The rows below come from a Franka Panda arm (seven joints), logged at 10 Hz.
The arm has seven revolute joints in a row. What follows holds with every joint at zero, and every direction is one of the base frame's.
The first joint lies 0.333 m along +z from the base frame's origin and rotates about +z.
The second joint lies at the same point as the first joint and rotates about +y.
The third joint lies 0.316 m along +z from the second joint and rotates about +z.
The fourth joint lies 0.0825 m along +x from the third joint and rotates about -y.
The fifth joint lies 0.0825 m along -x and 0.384 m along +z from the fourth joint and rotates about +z.
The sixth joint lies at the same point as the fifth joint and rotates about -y.
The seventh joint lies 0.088 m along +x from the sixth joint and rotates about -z.
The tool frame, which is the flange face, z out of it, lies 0.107 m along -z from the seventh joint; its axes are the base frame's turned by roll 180, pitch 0 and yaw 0 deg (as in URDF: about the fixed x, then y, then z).
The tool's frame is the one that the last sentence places.
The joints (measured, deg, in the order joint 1, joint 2, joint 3, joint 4, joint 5, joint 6, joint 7), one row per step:
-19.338 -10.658 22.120 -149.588 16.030 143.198 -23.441
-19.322 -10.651 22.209 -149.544 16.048 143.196 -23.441
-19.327 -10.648 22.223 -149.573 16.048 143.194 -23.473
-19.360 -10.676 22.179 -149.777 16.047 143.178 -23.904
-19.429 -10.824 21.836 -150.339 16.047 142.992 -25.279
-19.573 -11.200 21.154 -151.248 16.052 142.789 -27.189
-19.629 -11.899 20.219 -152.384 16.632 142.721 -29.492
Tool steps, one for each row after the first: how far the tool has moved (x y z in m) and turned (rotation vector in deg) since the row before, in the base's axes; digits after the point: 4 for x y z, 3 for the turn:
0.0002 0.0008 0.0002 0.001 -0.030 0.093
-0.0002 0.0000 -0.0002 -0.005 0.031 0.039
-0.0012 -0.0007 -0.0012 -0.040 0.147 0.340
-0.0035 -0.0034 -0.0030 -0.070 0.444 0.940
-0.0056 -0.0065 -0.0037 -0.096 0.517 1.039
-0.0067 -0.0078 -0.0027 0.196 0.218 0.794

